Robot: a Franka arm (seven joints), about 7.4 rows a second.
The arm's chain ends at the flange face. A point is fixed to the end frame.
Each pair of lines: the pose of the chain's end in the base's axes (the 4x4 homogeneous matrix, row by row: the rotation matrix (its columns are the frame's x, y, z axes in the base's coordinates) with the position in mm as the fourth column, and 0 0 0 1 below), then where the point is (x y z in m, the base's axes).
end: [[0.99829 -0.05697 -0.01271 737.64], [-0.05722 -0.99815 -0.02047 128.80], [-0.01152 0.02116 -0.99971 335.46], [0 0 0 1]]
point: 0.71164 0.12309 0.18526
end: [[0.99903 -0.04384 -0.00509 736.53], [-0.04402 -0.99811 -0.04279 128.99], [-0.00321 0.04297 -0.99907 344.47], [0 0 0 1]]
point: 0.71171 0.11961 0.19426
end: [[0.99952 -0.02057 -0.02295 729.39], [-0.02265 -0.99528 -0.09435 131.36], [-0.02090 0.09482 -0.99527 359.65], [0 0 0 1]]
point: 0.70196 0.11371 0.21064
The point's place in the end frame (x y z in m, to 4 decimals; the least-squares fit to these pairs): -0.0239 0.0040 0.1506
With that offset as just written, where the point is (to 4 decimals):
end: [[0.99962 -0.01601 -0.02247 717.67], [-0.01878 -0.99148 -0.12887 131.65], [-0.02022 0.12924 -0.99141 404.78], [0 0 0 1]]
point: 0.6903 0.1087 0.2565
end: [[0.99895 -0.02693 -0.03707 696.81], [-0.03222 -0.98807 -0.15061 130.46], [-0.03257 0.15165 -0.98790 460.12], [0 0 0 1]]
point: 0.6672 0.1046 0.3127
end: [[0.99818 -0.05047 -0.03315 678.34], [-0.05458 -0.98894 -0.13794 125.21], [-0.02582 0.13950 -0.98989 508.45], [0 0 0 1]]
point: 0.6493 0.1018 0.3605
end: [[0.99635 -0.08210 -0.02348 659.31], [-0.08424 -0.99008 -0.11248 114.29], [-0.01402 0.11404 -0.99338 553.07], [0 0 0 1]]
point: 0.6316 0.0954 0.4043
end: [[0.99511 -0.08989 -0.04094 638.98], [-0.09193 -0.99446 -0.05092 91.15], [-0.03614 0.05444 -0.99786 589.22], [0 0 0 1]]
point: 0.6087 0.0817 0.4400
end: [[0.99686 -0.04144 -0.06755 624.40], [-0.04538 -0.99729 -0.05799 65.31], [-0.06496 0.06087 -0.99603 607.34], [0 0 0 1]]
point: 0.5902 0.0537 0.4591
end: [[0.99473 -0.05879 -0.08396 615.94], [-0.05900 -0.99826 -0.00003 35.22], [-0.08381 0.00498 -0.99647 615.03], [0 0 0 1]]
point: 0.5793 0.0326 0.4670
